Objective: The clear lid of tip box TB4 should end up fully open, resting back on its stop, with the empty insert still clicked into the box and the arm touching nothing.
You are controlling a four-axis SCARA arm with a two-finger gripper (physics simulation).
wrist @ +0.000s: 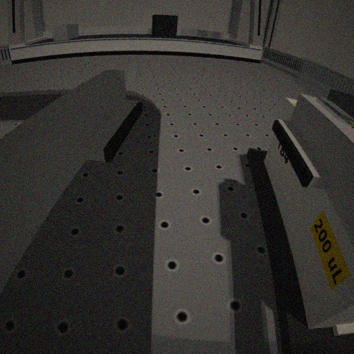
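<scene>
The front of tip box TB4 point(299, 225) shows along the right side, with dark "TB4" lettering and a yellow label point(331, 250) reading "200 uL". Its upper part is hidden behind the right finger. The clear lid and the insert cannot be made out. My gripper point(210, 98) is shut to its narrow position, with a gap between its two dark finger pads and nothing held. The left finger lies over the perforated deck, and the right finger overlaps the box in this view. Whether that finger touches the box or lid cannot be told.
A perforated grey deck point(192, 205) runs below and ahead, with broad dark shadows on it. A pale rail point(135, 48) crosses the back, and a black block point(165, 26) stands behind it. A ribbed edge strip point(295, 65) runs along the back right. The picture is dim and grainy.
</scene>
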